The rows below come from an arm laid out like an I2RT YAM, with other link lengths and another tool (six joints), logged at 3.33 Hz.
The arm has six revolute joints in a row. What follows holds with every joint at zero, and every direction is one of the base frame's. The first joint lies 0.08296 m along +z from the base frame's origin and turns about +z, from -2.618 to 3.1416 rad. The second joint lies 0.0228 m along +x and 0.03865 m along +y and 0.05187 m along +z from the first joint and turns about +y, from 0 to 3.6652 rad. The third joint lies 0.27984 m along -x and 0.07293 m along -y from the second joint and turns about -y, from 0 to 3.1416 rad. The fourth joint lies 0.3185 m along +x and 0.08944 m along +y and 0.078 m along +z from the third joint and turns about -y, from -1.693 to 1.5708 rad. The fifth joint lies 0.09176 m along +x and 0.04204 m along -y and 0.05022 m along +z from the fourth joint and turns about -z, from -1.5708 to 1.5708 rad. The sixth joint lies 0.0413 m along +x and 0.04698 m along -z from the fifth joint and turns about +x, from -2.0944 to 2.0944 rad. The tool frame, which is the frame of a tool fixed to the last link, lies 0.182 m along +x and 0.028 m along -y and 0.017 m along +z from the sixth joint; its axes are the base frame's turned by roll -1.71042, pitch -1.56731 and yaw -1.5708 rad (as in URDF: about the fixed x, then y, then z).
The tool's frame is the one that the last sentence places.
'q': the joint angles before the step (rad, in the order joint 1, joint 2, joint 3, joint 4, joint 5, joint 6). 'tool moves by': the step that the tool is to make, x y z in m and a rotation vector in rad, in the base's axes. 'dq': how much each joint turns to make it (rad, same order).
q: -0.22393, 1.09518, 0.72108, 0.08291, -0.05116, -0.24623
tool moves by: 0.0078, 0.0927, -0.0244, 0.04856, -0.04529, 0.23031
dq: 0.12970, -0.00196, -0.11368, 0.15152, -0.11172, 0.02617
